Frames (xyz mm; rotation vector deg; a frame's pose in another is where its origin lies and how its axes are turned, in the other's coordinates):
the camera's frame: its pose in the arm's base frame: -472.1 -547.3 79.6 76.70 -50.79 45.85
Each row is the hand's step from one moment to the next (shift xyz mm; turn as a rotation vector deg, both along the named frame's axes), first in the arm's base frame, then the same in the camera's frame.
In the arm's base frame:
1: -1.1 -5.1 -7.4 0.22 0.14 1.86
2: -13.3 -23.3 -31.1 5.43 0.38 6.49
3: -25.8 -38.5 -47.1 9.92 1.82 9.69
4: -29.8 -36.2 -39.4 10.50 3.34 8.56
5: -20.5 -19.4 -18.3 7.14 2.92 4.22
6: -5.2 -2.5 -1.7 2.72 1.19 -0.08
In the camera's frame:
1: -7.0 -2.8 5.0 1.75 0.67 -0.12
2: -33.4 -4.3 23.6 8.25 -1.80 -0.65
3: -53.1 -1.7 39.3 13.13 -4.20 -2.35
4: -48.1 5.5 37.5 12.37 -5.11 -3.93
5: -25.4 8.3 20.5 6.98 -4.16 -3.36
6: -3.9 3.6 2.8 1.16 -2.35 -1.39

